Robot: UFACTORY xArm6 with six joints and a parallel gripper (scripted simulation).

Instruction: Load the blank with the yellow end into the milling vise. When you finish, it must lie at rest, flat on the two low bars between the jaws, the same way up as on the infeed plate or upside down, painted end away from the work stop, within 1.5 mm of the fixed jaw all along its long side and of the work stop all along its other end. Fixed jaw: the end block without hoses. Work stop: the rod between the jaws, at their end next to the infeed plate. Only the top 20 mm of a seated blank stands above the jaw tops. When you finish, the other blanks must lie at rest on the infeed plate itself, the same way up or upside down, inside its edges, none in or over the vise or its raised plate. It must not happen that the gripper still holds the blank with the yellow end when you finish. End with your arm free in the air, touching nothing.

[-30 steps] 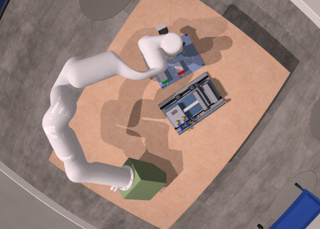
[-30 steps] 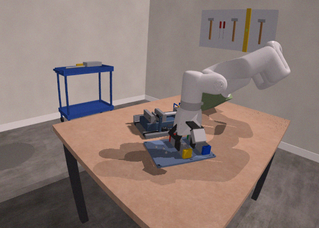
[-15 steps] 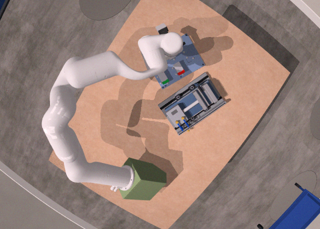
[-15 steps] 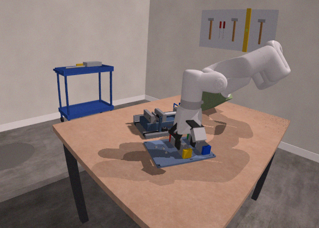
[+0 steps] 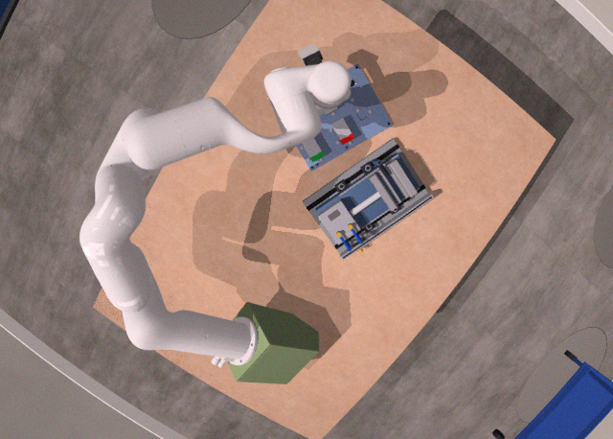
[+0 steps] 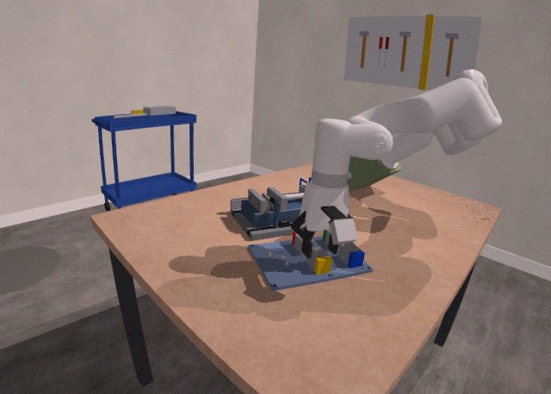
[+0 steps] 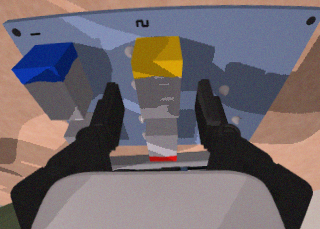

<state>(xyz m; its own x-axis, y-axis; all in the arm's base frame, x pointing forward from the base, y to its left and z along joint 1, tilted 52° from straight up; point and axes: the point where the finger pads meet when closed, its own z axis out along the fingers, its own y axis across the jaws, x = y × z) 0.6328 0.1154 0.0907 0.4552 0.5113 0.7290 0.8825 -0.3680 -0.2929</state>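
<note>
Right now the yellow-ended blank is 30 mm below my hand. Round my hand: red-ended blank (40 mm behind, 80 mm to the right, 30 mm below); then blue-ended blank (80 mm behind, 40 mm to the left, 30 mm below); then green-ended blank (120 mm behind, 40 mm to the right, 30 mm below).
</note>
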